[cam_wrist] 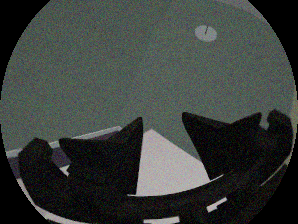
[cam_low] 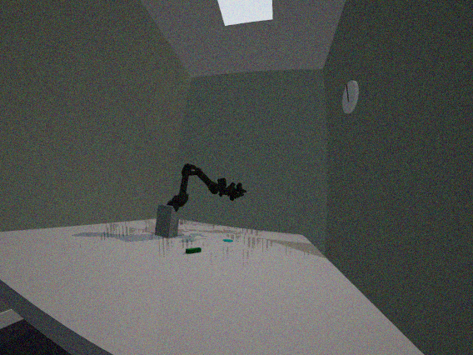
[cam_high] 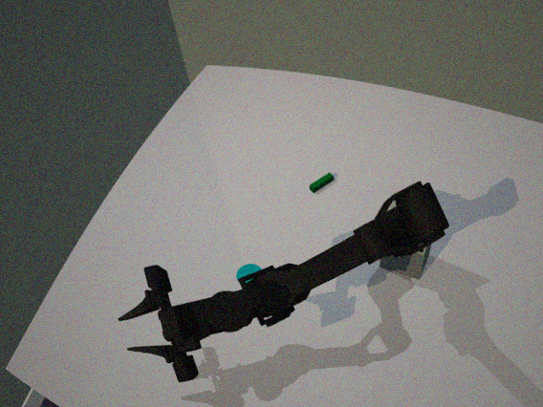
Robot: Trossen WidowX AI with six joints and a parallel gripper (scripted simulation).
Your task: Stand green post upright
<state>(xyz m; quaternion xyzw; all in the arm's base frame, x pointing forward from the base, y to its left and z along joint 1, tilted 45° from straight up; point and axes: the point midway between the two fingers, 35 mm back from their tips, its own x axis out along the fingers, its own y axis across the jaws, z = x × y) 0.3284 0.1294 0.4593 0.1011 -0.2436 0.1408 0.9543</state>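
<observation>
My gripper tip is 630 mm to the left of the green post, 300 mm above it and 160 mm past it. The rest, counted from my gripper tip: cyan circle: 340 mm to the right, 310 mm below, 60 mm behind.
</observation>
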